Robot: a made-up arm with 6 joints.
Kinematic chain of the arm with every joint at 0, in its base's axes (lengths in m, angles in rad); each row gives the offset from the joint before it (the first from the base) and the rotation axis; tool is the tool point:
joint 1: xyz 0 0 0.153 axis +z
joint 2: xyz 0 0.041 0 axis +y
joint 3: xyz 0 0 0.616 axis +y
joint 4: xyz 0 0 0.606 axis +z
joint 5: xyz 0 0 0 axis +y
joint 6: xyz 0 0 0.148 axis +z
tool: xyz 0 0 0
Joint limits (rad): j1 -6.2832..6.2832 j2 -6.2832..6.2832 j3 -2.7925..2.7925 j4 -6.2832..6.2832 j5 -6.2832..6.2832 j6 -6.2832..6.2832
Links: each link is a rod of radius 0.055 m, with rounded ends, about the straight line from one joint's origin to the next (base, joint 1, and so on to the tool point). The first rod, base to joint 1, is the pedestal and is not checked.
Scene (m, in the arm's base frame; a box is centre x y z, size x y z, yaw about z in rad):
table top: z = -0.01
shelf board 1: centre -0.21 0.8 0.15 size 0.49 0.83 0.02 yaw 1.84
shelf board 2: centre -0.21 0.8 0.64 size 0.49 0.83 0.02 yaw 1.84
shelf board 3: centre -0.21 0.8 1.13 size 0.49 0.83 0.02 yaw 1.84
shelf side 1: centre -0.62 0.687 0.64 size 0.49 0.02 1 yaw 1.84
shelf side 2: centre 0.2 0.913 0.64 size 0.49 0.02 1 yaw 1.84
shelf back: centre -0.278 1.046 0.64 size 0.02 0.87 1 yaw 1.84
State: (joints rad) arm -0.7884 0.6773 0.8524 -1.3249 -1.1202 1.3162
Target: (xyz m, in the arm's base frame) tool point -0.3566 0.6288 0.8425
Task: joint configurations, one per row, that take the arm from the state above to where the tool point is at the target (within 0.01 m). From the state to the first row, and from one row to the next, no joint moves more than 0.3 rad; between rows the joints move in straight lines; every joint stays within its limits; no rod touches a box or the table.
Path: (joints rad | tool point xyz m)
1: -0.7625 0.6212 0.5618 -1.2607 -1.2062 1.3162 | 0.8080 -0.5330 0.9421
2: -0.7367 0.5650 0.2712 -1.1966 -1.2923 1.3162 | 0.6905 -0.3921 1.1453
3: -0.7108 0.5089 -0.0194 -1.1324 -1.3783 1.3162 | 0.5248 -0.2241 1.2798
4: -0.6850 0.4527 -0.3100 -1.0682 -1.4643 1.3162 | 0.3303 -0.0504 1.3324
5: -0.6591 0.3966 -0.6006 -1.0040 -1.5504 1.3162 | 0.1306 0.1086 1.3015
6: -0.6333 0.3405 -0.8912 -0.9399 -1.6364 1.3162 | -0.0507 0.2360 1.1962
7: -0.6074 0.2843 -1.1818 -0.8757 -1.7224 1.3162 | -0.1932 0.3211 1.0350
8: -0.5816 0.2282 -1.4724 -0.8115 -1.8084 1.3162 | -0.2823 0.3595 0.8425
9: -0.7060 0.0290 -1.2966 -0.8784 -1.7106 1.3162 | -0.3330 0.4860 0.8542
10: -0.8305 -0.1703 -1.1208 -0.9453 -1.6128 1.3162 | -0.3566 0.6288 0.8425

